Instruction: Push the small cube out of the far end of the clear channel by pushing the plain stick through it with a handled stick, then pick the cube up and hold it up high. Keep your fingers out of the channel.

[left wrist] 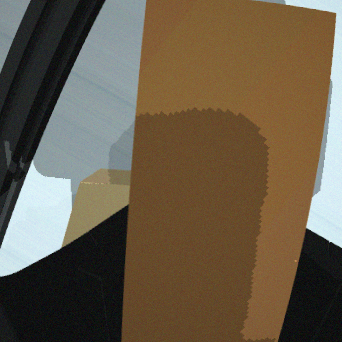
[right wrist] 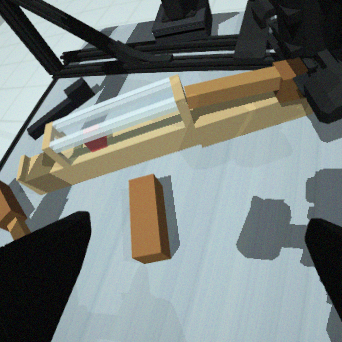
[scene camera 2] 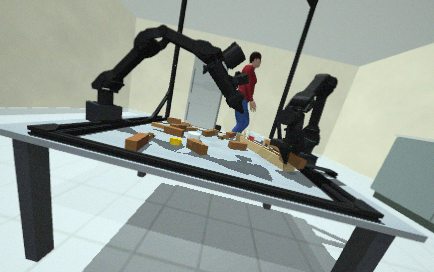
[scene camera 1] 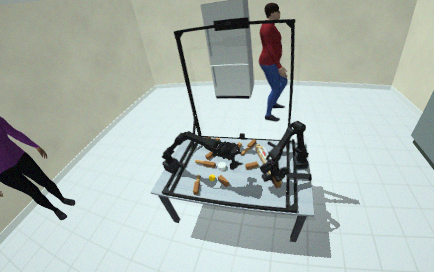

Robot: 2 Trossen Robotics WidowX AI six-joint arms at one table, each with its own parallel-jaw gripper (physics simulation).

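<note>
The wooden channel with a clear cover (scene camera 2: 265,154) (left wrist: 97,212) (right wrist: 125,149) lies at the right of the table. A small red cube (right wrist: 96,140) is inside, under the clear cover, near the left end in the right wrist view. The handled stick (left wrist: 200,70) (right wrist: 235,86) lies along the channel, its shaft reaching the upright by the cover. I cannot make out the plain stick. My left gripper (scene camera 1: 274,175) (scene camera 2: 289,152) (left wrist: 198,208) is shut on the stick's block handle, fingers against both sides. My right gripper (scene camera 2: 240,107) (right wrist: 200,226) is open and empty above the table's middle.
A brown block (right wrist: 145,220) lies beside the channel. A yellow disc (scene camera 1: 212,177) (scene camera 2: 175,141), a white disc (scene camera 1: 222,166) (scene camera 2: 193,135) and several brown pieces lie farther left. A black bar (right wrist: 60,111) lies behind the channel. A black frame (scene camera 2: 190,167) (left wrist: 37,90) edges the table.
</note>
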